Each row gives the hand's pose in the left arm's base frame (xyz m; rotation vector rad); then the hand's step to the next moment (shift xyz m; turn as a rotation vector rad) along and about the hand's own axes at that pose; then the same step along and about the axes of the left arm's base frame.
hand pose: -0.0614 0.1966 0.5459 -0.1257 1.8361 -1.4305
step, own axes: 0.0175 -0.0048 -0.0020 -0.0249 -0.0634 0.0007
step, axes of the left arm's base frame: -0.0150 -0.0092 -0.0048 -0.0062 -0.0104 0.0670
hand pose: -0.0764 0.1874 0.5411 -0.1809 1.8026 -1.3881
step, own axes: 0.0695 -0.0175 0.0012 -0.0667 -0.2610 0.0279
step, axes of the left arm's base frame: -0.0501 -0.0467 -0.0211 -0.0314 -0.0816 0.2563
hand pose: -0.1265 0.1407 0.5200 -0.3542 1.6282 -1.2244
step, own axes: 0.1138 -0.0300 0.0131 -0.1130 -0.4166 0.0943
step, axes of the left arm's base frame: -0.0479 -0.1021 -0.0360 -0.0055 -0.1522 0.4147
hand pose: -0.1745 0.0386 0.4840 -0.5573 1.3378 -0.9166
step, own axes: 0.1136 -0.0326 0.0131 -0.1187 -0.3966 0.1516
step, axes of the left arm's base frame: 0.0023 -0.1131 -0.0367 0.0550 -0.1454 0.4125
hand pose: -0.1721 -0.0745 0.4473 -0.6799 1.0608 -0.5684
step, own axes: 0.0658 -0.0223 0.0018 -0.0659 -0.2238 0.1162
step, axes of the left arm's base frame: 0.0248 -0.0612 -0.0217 0.0596 -0.0759 0.2421
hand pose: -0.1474 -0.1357 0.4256 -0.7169 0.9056 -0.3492
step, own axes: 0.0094 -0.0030 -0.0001 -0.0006 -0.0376 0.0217
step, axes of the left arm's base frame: 0.0055 -0.0074 -0.0035 0.0179 -0.0177 0.0354
